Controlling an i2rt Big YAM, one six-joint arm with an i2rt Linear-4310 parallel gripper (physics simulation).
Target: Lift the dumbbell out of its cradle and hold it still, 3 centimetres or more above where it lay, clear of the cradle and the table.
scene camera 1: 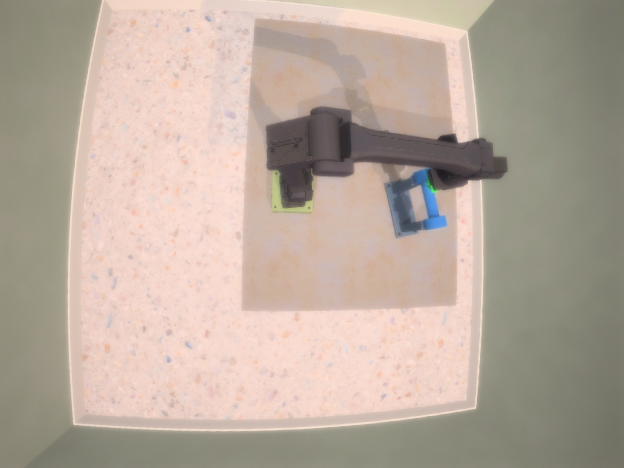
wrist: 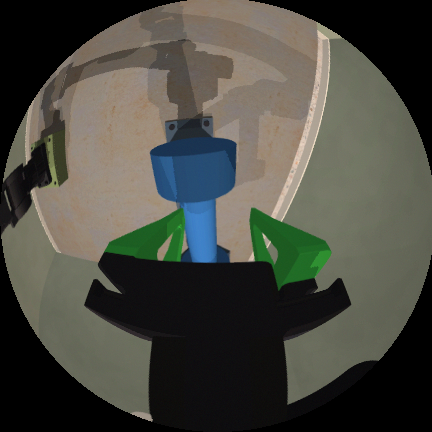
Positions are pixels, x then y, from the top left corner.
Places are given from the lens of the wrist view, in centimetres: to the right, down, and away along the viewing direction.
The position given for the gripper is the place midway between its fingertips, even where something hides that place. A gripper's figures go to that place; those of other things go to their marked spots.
gripper (wrist: 216, 213): 0, 0, 13
blue dumbbell (wrist: 194, 171): -1, -3, 10
blue-grey cradle (wrist: 197, 127): -4, -18, 28
The marked spots on the blue-grey cradle and the blue dumbbell are 23 cm apart.
